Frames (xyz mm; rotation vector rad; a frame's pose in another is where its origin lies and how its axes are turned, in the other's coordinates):
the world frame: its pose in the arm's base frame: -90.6 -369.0 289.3 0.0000 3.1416 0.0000
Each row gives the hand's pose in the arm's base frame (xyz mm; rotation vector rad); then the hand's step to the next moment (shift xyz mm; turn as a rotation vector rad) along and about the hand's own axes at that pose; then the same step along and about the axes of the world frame.
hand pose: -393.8 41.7 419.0 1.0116 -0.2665 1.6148
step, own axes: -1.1 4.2 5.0 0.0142 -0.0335 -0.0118
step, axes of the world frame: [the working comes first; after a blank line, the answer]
step, axes of the arm's base frame: -1.4 -5.4 3.6 0.0246 0.0282 -0.0081

1.4 -5.4 -3.6 -0.0246 0.0282 0.0081
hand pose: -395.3 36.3 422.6 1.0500 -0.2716 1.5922
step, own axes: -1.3 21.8 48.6 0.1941 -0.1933 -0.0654
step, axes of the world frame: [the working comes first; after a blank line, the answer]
step, axes of the arm's base frame: 3.9 -40.3 34.6 0.1489 0.2361 0.0377

-3.9 -40.3 -34.6 -0.1489 0.2361 -0.0377
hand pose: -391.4 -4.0 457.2 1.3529 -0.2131 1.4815
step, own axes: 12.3 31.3 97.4 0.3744 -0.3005 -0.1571
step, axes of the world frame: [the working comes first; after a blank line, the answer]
step, axes of the arm's base frame: 38.1 -75.8 58.4 0.2130 0.4474 0.0979

-38.1 -75.8 -58.4 -0.2130 0.4474 -0.0979
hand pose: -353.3 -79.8 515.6 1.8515 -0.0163 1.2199
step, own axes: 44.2 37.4 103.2 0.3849 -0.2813 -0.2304
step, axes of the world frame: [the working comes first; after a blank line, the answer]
step, axes of the arm's base frame: 81.3 -73.0 45.4 0.1562 0.4897 0.1270

-81.3 -73.0 -45.4 -0.1562 0.4897 -0.1270
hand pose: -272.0 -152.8 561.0 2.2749 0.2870 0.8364
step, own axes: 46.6 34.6 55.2 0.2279 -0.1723 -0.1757
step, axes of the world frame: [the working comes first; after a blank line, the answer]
step, axes of the arm's base frame: 70.1 -35.5 15.2 0.0675 0.3150 0.0932

-70.1 -35.5 -15.2 -0.0675 0.3150 -0.0932
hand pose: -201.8 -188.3 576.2 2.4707 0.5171 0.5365
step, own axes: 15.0 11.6 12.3 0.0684 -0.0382 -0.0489
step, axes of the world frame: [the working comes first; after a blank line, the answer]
step, axes of the arm's base frame: 21.3 -7.3 1.3 0.0254 0.0825 0.0330

-21.3 -7.3 -1.3 -0.0254 0.0825 -0.0330
